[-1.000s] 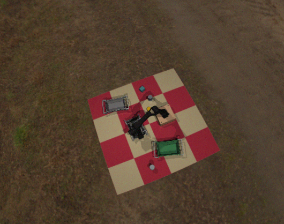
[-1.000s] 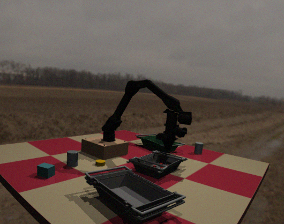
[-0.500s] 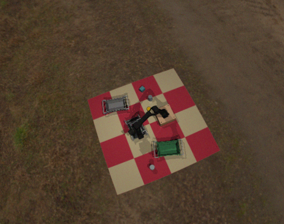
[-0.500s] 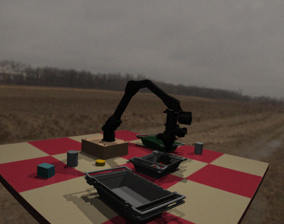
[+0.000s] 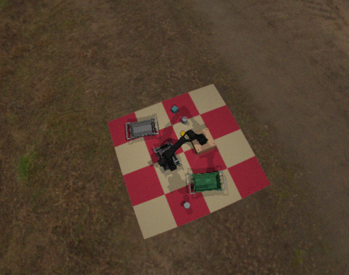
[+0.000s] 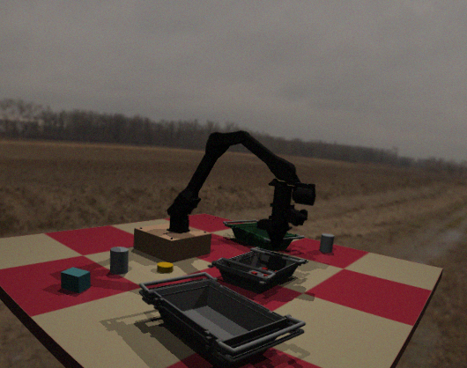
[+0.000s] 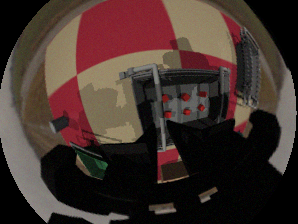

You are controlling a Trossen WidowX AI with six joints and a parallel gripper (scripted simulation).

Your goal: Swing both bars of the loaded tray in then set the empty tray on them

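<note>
My gripper tip is now 200 mm past the green tray, 320 mm to the right of it and 40 mm above it. Also, from my gripper tip: yellow disc: 270 mm behind, 230 mm to the right, 80 mm below; then teal cube: 340 mm behind, 520 mm to the right, 60 mm below.
</note>
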